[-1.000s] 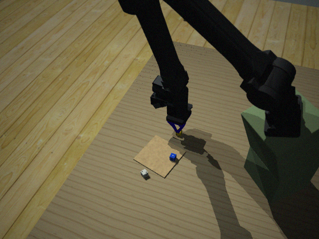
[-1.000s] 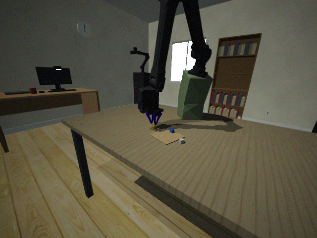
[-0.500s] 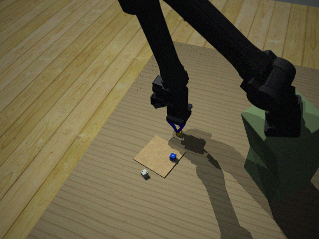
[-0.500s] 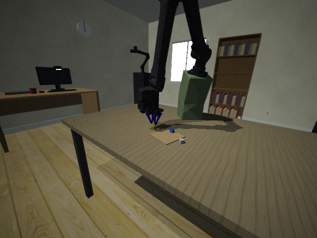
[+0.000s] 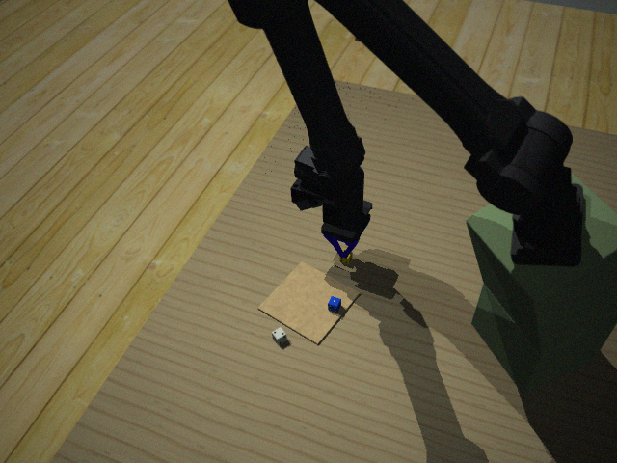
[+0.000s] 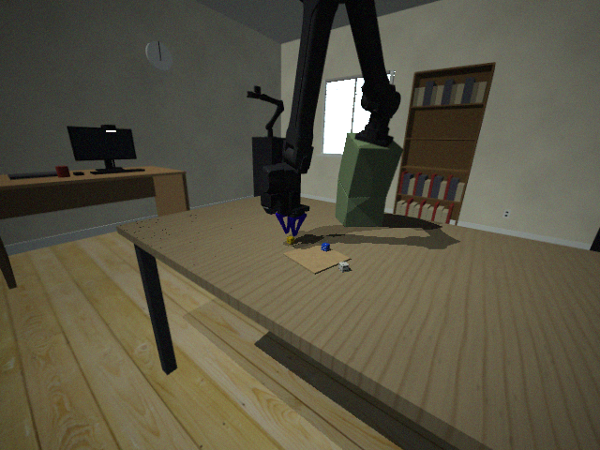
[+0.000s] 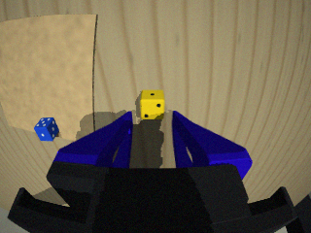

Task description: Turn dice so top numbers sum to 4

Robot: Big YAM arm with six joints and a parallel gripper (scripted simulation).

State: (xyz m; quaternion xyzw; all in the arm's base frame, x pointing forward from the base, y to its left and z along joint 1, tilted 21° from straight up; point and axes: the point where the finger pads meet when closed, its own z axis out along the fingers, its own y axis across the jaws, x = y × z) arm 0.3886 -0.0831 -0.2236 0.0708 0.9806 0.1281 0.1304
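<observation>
Right now my hand is 30 mm above the yellow die. From my hand the other things lie so: tan mat: 120 mm to the left, 40 mm below, 40 mm ahead; blue die: 120 mm to the left, 20 mm below, 10 mm behind; white die: 220 mm to the left, 60 mm ahead, 30 mm below.
</observation>
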